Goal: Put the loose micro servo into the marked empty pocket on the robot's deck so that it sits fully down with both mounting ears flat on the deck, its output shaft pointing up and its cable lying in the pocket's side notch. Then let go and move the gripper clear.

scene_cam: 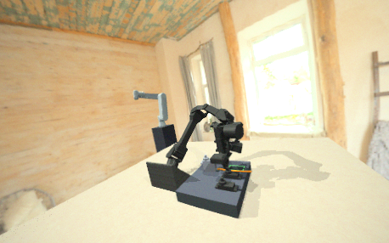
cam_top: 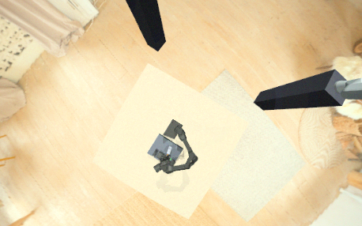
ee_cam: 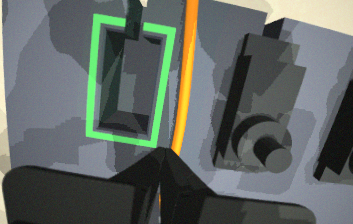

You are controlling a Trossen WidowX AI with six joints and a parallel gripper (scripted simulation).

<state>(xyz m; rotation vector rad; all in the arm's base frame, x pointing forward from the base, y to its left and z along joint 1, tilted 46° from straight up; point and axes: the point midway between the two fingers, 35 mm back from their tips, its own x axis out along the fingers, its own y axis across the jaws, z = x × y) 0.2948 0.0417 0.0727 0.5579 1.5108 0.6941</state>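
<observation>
Right now my gripper tip is 7 cm past the robot deck, 5 cm to the left of it and 3 cm above it.
</observation>
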